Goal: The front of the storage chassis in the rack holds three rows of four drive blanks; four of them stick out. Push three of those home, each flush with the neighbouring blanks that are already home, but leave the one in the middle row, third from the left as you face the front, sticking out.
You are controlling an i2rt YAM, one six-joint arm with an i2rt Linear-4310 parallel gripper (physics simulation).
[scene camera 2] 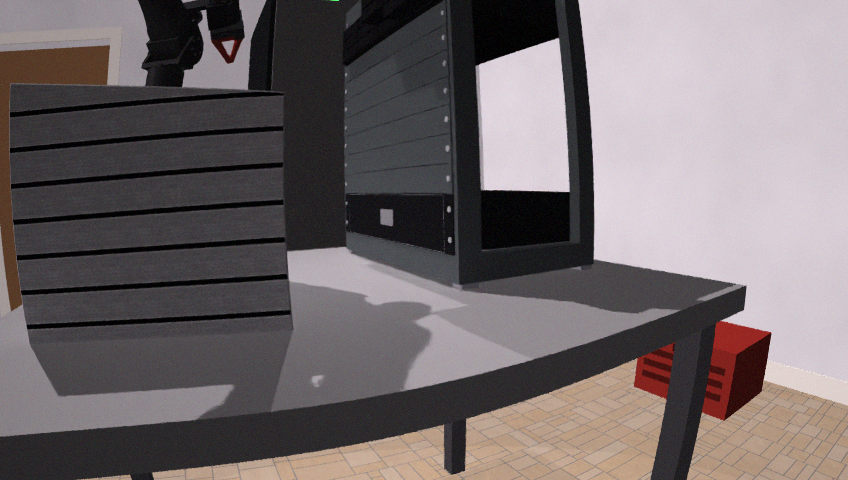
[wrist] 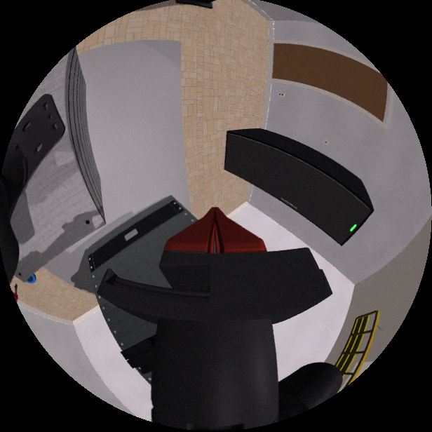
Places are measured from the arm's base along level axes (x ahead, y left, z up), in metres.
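Pixels of known places: gripper, fingertip midpoint: (scene camera 2: 230, 62).
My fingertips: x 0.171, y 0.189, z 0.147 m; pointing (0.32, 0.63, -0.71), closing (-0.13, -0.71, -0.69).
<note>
Behind a point stands the place of what it marks.
The rack (scene camera 2: 464, 178) @(x 0.400, y -0.245, z -0.122 m) (wrist: 166, 203) stands on the table, with grey blank panels on its front. The dark storage chassis (scene camera 2: 395, 24) @(x 0.403, y -0.077, z 0.170 m) shows in part at the top edge of the scene view, too dark and cut off to tell its drive blanks apart. In the wrist view dark blocks (wrist: 141, 351) jut from the rack's front at the lower left, partly hidden by the gripper body; rows and columns cannot be told. My gripper (scene camera 2: 230, 59) @(x 0.171, y 0.189, z 0.147 m) (wrist: 214, 212) is shut and empty, its red fingertips together. It is in the air, left of the rack's front in the scene view, apart from it.
A grey slatted block (scene camera 2: 148, 220) @(x -0.039, y -0.228, z -0.151 m) (wrist: 82, 130) stands on the table (scene camera 2: 380, 395) @(x 0.094, y -0.479, z -0.282 m) (wrist: 135, 100), left of the rack in the scene view. A tall black cabinet (scene camera 2: 309, 148) (wrist: 295, 185) with a green light stands beyond. A red box (scene camera 2: 743, 368) is on the floor.
</note>
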